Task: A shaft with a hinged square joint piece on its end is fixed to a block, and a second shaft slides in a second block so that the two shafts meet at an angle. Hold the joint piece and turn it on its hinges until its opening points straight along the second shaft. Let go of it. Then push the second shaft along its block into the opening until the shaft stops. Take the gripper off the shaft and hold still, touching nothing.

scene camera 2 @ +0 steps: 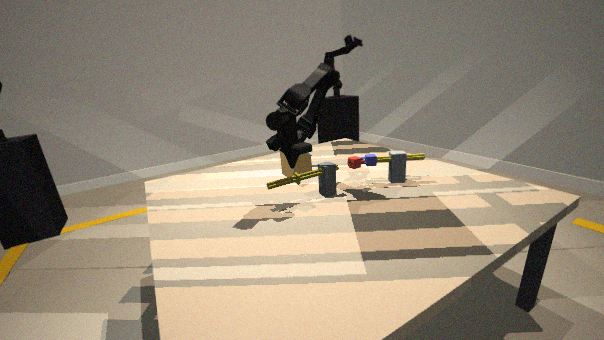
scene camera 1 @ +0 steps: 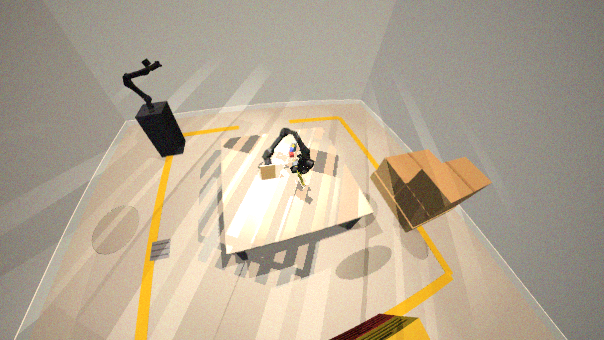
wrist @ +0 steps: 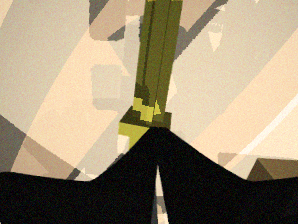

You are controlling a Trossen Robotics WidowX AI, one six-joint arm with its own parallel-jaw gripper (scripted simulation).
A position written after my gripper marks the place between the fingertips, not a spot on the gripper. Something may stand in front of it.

Observation:
My gripper (scene camera 2: 292, 168) is shut, with nothing in its grasp.
My gripper shows as well in the wrist view (wrist: 157, 134).

